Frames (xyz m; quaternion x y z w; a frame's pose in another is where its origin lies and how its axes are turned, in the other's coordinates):
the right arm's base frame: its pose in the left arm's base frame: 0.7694 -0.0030 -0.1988 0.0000 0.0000 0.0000 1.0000
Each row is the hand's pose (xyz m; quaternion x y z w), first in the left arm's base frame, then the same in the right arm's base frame.
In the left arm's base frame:
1: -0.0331 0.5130 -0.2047 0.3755 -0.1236 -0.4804 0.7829
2: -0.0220 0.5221 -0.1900 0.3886 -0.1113 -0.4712 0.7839
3: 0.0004 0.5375 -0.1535 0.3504 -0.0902 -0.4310 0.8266
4: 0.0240 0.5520 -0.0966 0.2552 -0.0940 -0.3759 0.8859
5: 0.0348 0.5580 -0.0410 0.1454 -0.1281 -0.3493 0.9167
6: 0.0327 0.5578 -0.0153 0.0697 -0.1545 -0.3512 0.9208
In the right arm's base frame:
1: -0.8025 0.5160 -0.0059 0.3755 -0.1236 -0.4804 0.7829
2: -0.7914 0.5251 0.0088 0.3886 -0.1113 -0.4712 0.7839
3: -0.7690 0.5405 0.0453 0.3504 -0.0902 -0.4310 0.8266
4: -0.7454 0.5550 0.1022 0.2552 -0.0940 -0.3759 0.8859
5: -0.7346 0.5610 0.1578 0.1454 -0.1281 -0.3493 0.9167
6: -0.7367 0.5608 0.1835 0.0697 -0.1545 -0.3512 0.9208

